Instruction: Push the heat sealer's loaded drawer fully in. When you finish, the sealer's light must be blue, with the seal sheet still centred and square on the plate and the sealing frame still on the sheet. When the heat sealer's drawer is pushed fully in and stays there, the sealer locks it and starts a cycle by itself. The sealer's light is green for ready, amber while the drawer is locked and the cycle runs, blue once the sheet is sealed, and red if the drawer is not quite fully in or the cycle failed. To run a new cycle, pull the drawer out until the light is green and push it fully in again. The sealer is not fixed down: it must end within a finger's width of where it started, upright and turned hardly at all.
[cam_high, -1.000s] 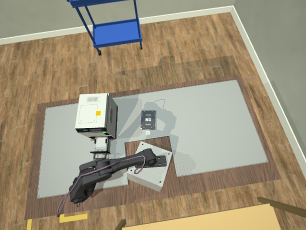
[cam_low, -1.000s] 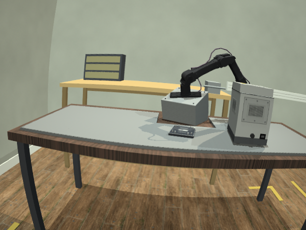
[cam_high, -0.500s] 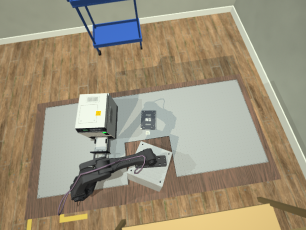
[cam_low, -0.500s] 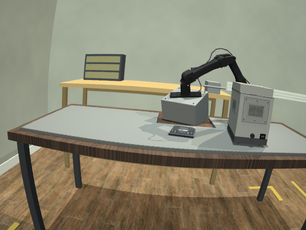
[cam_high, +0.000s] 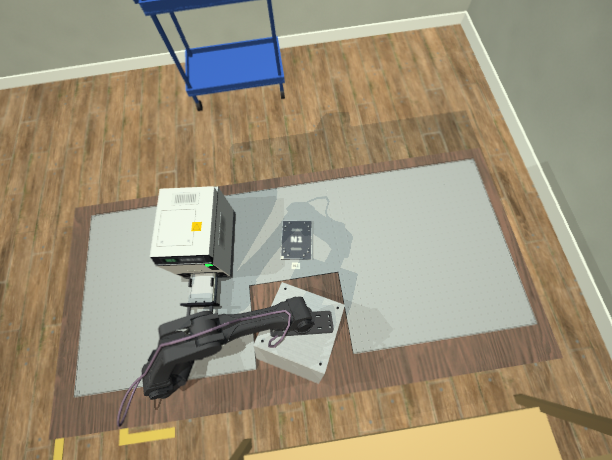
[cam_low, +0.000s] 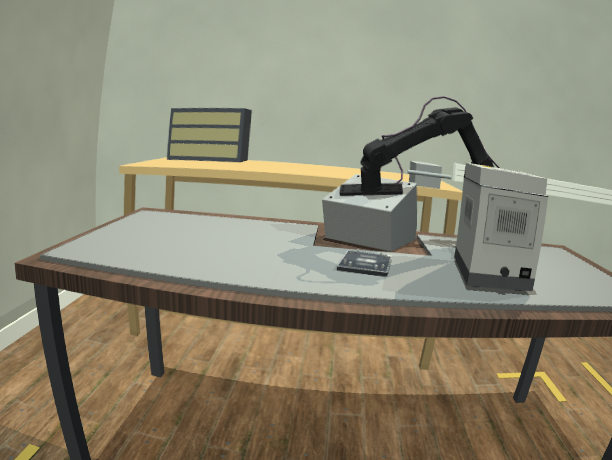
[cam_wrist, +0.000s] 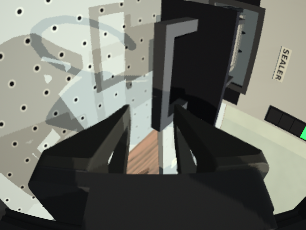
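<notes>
Right now the sealer drawer is 14 cm ahead of my hand and 3 cm below it. Round my hand: dark plate: 36 cm to the right, 30 cm ahead, 9 cm below.
</notes>
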